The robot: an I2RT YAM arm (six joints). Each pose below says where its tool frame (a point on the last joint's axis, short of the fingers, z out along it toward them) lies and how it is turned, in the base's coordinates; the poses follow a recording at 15 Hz.
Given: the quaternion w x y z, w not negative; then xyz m.
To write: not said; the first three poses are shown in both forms.
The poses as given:
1: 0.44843 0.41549 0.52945 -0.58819 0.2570 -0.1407 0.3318
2: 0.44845 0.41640 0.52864 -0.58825 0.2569 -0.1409 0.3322
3: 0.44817 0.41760 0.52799 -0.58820 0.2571 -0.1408 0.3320
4: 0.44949 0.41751 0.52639 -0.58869 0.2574 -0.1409 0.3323
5: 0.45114 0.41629 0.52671 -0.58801 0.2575 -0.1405 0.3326
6: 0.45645 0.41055 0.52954 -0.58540 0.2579 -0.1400 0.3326
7: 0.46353 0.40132 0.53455 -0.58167 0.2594 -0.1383 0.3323
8: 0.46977 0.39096 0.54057 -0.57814 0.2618 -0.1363 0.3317
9: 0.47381 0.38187 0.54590 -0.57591 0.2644 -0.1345 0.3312
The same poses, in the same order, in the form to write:
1: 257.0 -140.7 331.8 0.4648 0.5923 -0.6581 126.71
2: 256.9 -140.9 332.2 0.4659 0.5914 -0.6581 126.71
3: 257.1 -140.8 332.0 0.4671 0.5906 -0.6580 126.75
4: 257.4 -140.9 332.3 0.4674 0.5893 -0.6590 126.58
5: 257.5 -140.5 332.6 0.4665 0.5902 -0.6589 126.37
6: 257.9 -140.0 332.6 0.4614 0.5952 -0.6579 125.68
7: 259.4 -138.3 332.3 0.4529 0.6033 -0.6565 124.77
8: 261.8 -136.3 331.7 0.4429 0.6123 -0.6549 123.96
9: 264.4 -134.5 331.2 0.4336 0.6199 -0.6540 123.44
